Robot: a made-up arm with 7 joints. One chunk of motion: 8 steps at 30 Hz.
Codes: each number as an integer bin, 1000 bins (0 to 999) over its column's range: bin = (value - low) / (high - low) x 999, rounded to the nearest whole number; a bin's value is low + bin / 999 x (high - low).
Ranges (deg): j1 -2..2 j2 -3..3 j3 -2..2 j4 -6..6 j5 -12..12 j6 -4..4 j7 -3..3
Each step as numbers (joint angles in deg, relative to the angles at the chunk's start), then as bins.
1 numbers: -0.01 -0.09 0.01 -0.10 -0.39 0.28 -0.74
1 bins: 497 485 502 491 483 534 376
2 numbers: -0.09 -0.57 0.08 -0.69 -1.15 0.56 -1.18
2 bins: 477 405 519 442 452 569 303
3 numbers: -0.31 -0.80 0.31 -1.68 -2.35 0.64 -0.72
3 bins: 422 366 577 360 402 579 380
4 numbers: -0.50 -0.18 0.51 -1.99 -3.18 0.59 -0.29
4 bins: 375 470 627 334 367 573 451
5 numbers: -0.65 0.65 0.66 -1.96 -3.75 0.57 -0.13
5 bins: 337 608 664 336 343 571 478
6 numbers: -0.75 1.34 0.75 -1.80 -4.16 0.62 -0.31
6 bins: 312 723 687 350 326 577 448
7 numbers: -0.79 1.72 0.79 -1.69 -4.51 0.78 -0.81
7 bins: 302 786 697 359 312 597 365
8 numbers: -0.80 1.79 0.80 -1.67 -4.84 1.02 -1.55
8 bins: 300 798 699 360 298 627 241
